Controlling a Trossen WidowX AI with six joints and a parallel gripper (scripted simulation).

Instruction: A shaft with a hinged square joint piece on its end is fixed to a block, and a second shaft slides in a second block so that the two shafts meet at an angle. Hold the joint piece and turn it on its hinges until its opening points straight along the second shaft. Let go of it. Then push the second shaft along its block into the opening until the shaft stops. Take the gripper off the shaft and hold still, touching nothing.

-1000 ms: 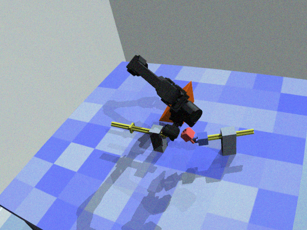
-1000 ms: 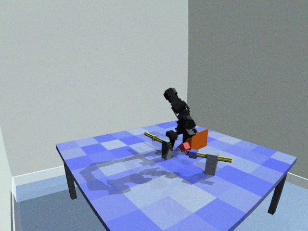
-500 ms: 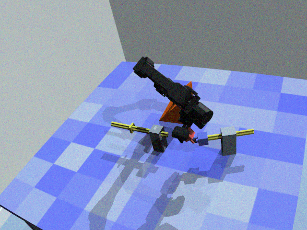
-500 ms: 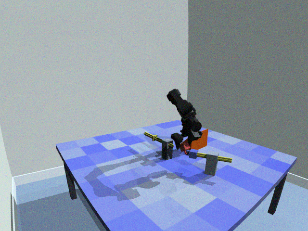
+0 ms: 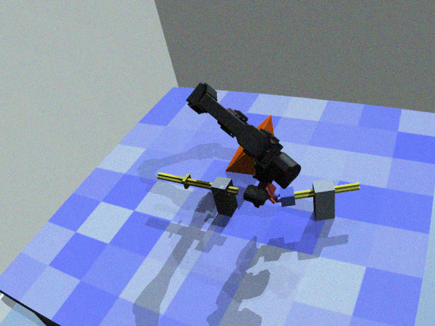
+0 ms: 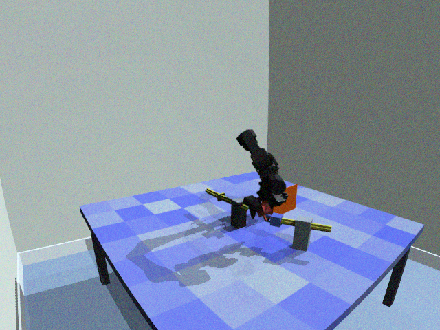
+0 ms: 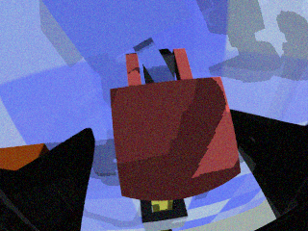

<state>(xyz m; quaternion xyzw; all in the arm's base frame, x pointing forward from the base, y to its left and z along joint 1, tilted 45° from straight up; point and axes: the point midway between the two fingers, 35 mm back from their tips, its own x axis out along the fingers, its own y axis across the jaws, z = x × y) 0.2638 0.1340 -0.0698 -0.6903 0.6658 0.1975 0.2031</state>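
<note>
The red square joint piece lies 3 cm above my gripper tip and 2 cm to the left of it.
</note>
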